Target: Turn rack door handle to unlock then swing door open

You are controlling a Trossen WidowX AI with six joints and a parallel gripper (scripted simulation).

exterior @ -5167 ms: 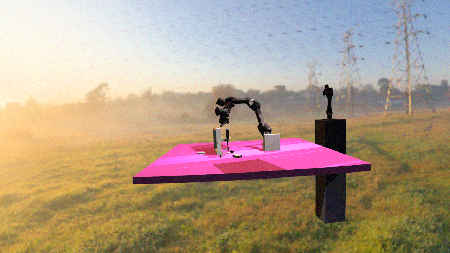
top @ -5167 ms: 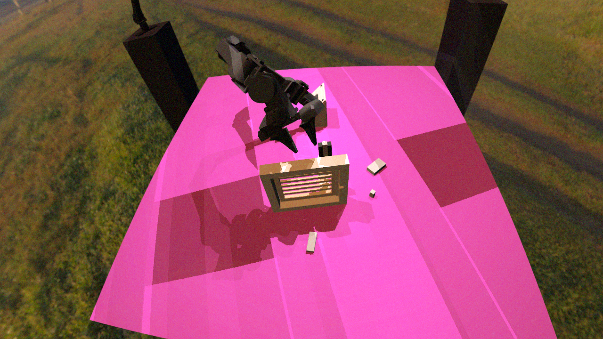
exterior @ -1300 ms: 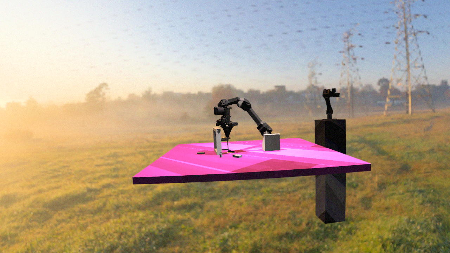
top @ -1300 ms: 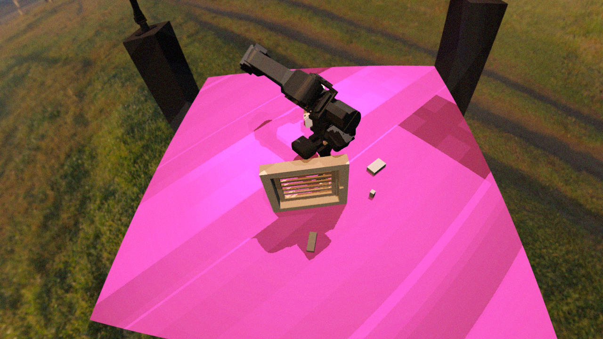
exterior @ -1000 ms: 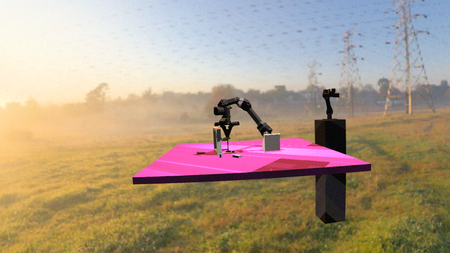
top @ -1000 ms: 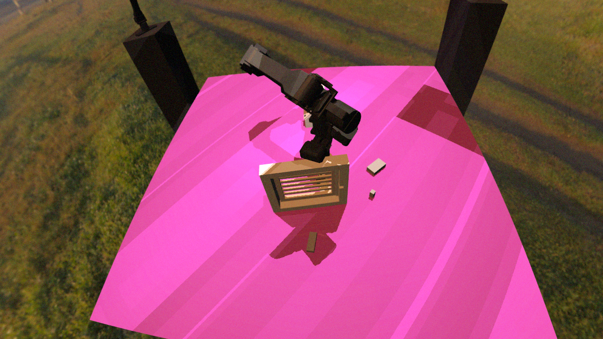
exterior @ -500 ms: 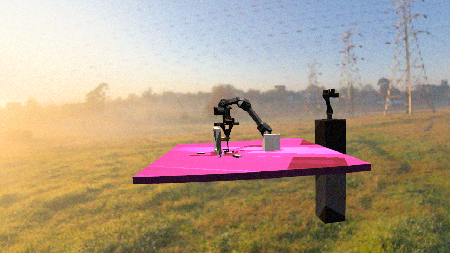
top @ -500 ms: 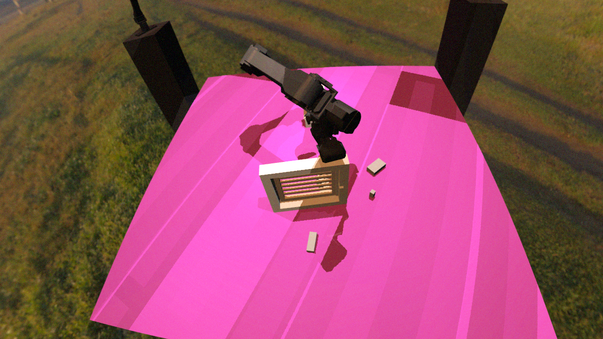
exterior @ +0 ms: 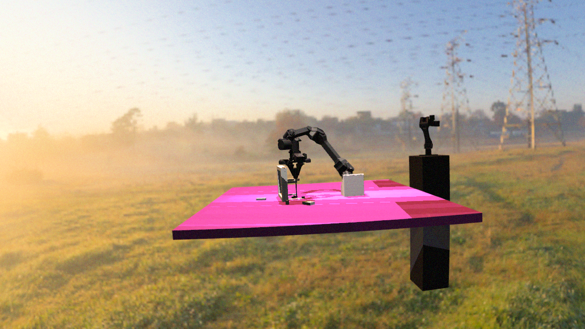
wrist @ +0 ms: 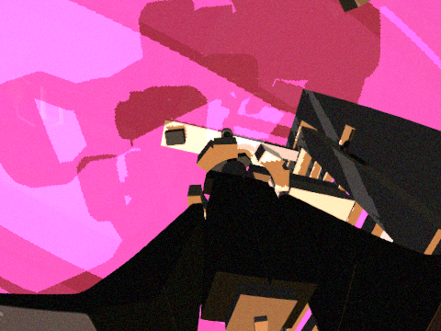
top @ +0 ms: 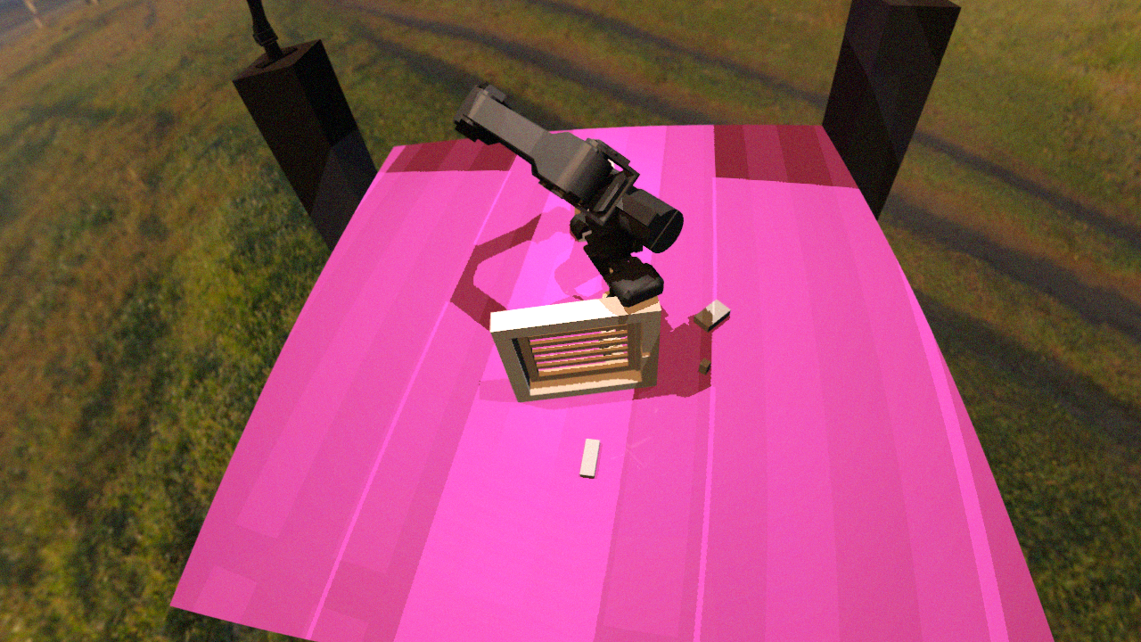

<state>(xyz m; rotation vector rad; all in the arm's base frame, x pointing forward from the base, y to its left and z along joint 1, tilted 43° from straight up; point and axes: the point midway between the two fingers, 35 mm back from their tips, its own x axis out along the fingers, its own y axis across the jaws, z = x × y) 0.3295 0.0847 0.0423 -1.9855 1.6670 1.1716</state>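
My gripper tip is 20 mm above the dark upright handle and 10 mm to the left of it.
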